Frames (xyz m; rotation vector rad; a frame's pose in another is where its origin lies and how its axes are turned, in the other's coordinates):
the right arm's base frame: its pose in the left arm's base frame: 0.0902 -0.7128 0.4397 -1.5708 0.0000 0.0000
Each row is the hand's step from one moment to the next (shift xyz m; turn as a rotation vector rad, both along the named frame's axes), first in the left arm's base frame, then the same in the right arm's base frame.
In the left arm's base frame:
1: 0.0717 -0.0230 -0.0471 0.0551 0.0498 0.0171
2: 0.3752 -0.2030 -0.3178 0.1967 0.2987 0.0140
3: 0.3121 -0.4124 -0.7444 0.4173 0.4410 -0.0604
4: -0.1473 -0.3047 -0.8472 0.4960 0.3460 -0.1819
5: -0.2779 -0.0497 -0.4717 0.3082 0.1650 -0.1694
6: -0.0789 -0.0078 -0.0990 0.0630 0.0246 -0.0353
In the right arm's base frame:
1: 0.0717 0.0471 -0.0230 0.0551 -0.0171 0.0498
2: 0.3752 0.3178 -0.2030 0.1967 -0.0140 0.2987
3: 0.3121 0.7444 -0.4124 0.4173 0.0604 0.4410
4: -0.1473 0.8472 -0.3047 0.4960 0.1819 0.3460
5: -0.2779 0.4717 -0.0497 0.3082 0.1694 0.1650
6: -0.0789 0.0990 -0.0078 0.0630 0.0353 0.0246

